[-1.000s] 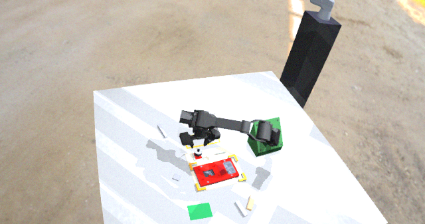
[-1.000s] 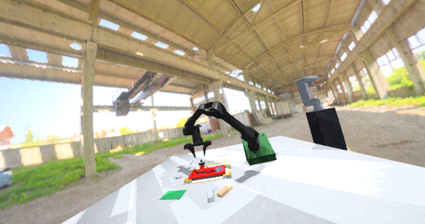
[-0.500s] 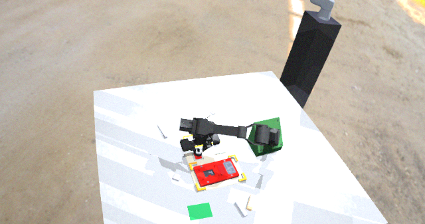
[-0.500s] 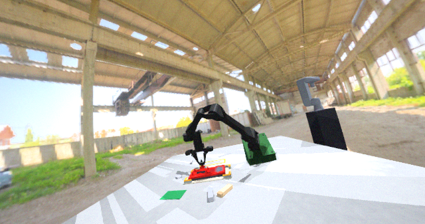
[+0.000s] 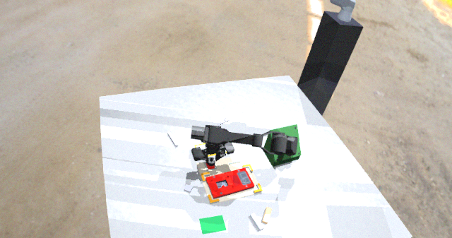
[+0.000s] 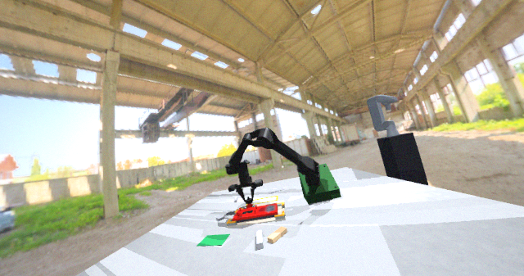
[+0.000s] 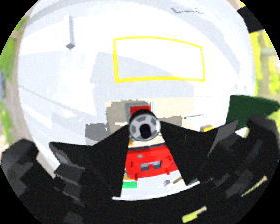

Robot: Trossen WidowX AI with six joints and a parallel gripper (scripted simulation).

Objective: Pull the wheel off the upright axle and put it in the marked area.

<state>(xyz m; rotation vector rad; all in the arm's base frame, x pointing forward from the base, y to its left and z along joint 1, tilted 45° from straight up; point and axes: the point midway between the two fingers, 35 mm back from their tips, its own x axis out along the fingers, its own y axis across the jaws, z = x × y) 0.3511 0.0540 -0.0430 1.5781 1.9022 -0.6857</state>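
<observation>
My gripper tip is right at the wheel. Round my gripper tip: tan block (180 mm behind, 300 mm to the left, 30 mm below); upright axle (right at my gripper tip).
</observation>
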